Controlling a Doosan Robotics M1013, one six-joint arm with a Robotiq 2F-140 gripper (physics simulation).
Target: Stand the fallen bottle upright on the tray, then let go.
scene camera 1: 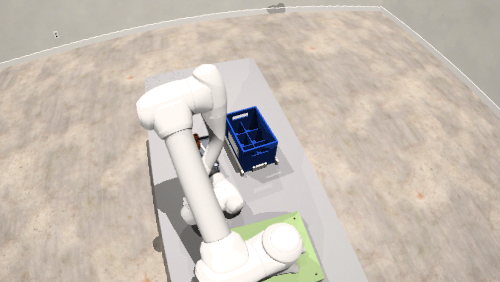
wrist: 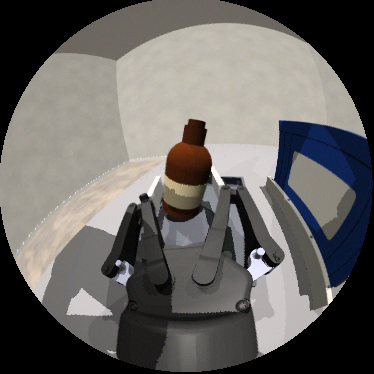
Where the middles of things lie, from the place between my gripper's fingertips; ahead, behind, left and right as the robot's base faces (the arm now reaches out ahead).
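Scene:
Brown bottle [wrist: 188, 163]: my hand 10 mm past it, 10 mm to the left of it, 20 mm below it.

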